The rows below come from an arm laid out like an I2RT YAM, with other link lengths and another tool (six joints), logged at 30 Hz.
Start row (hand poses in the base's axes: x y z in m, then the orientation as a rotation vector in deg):
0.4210, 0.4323, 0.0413, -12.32, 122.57, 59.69
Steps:
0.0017, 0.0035, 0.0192, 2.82, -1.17, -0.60
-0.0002, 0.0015, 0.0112, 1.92, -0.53, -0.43
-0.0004, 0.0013, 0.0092, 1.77, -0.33, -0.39
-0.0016, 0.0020, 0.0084, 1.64, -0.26, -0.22
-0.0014, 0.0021, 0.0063, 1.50, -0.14, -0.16
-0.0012, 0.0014, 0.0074, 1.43, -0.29, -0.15
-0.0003, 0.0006, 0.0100, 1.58, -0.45, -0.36
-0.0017, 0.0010, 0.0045, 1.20, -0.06, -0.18
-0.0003, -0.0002, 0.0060, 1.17, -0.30, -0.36
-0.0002, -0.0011, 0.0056, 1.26, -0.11, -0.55
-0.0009, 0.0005, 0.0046, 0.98, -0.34, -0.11
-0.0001, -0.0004, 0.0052, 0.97, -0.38, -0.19
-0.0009, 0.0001, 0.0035, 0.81, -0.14, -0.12
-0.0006, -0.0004, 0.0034, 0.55, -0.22, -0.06
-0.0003, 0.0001, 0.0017, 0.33, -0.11, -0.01
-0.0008, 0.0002, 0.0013, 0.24, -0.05, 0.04
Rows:
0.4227, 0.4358, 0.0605, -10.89, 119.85, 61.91
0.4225, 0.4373, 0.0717, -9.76, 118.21, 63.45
0.4221, 0.4386, 0.0809, -8.65, 116.82, 64.90
0.4205, 0.4406, 0.0893, -7.74, 115.58, 66.33
0.4191, 0.4427, 0.0956, -6.90, 114.52, 67.68
0.4179, 0.4441, 0.1030, -6.19, 113.36, 68.91
0.4176, 0.4447, 0.1130, -5.29, 111.92, 70.09
0.4159, 0.4457, 0.1175, -4.53, 111.08, 71.11
0.4156, 0.4455, 0.1235, -3.76, 110.01, 71.91
0.4154, 0.4444, 0.1291, -2.65, 109.00, 72.71
0.4145, 0.4449, 0.1337, -2.25, 108.06, 73.48
0.4144, 0.4445, 0.1389, -1.80, 107.07, 74.17
0.4135, 0.4446, 0.1424, -1.35, 106.40, 74.81
0.4129, 0.4442, 0.1458, -1.15, 105.84, 75.23
0.4126, 0.4443, 0.1475, -1.04, 105.53, 75.50
0.4118, 0.4445, 0.1488, -0.98, 105.34, 75.74

